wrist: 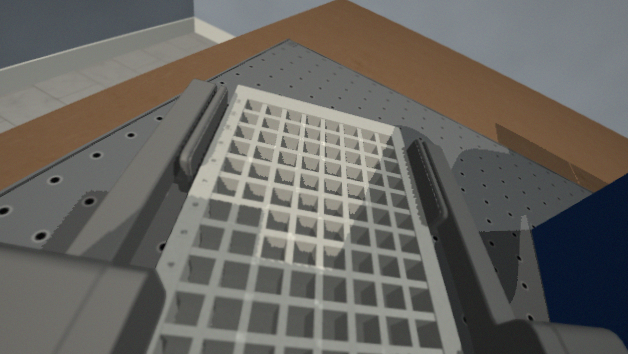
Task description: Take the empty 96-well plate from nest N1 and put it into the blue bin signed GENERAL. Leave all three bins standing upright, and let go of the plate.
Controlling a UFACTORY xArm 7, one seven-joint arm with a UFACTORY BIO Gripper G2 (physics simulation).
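Places are measured from the arm's base along level axes (x left, y back, z up), in metres.
Pixels of known places: end effector, tool point: (321, 162).
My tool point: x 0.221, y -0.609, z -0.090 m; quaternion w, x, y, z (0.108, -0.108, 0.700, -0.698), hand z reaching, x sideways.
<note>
Behind a point stands the place of what it marks.
The white 96-well plate (307, 200) @(z -0.093, x 0.219, y -0.590 m) fills the middle of the wrist view, with its square wells facing the camera. My gripper (316, 156) @(z -0.090, x 0.221, y -0.609 m) is shut on the plate, with one finger pad along each long side. Pegboard holes show beside and below the plate's edges, and it appears raised above the board. The near end of the plate is cut off by the bottom of the view. Nest N1 does not show. Part of a blue bin (590, 255) @(z -0.124, x 0.027, y -0.679 m) shows at the right edge; its sign is not visible.
The grey perforated board (320, 70) @(z -0.162, x 0.277, y -0.843 m) lies under and around the plate, on a brown table (425, 75) @(z -0.175, x 0.129, y -1.034 m). Shadows fall on the board at the right, near the blue bin. The tiled floor (65, 92) and a wall show beyond the table at the upper left.
</note>
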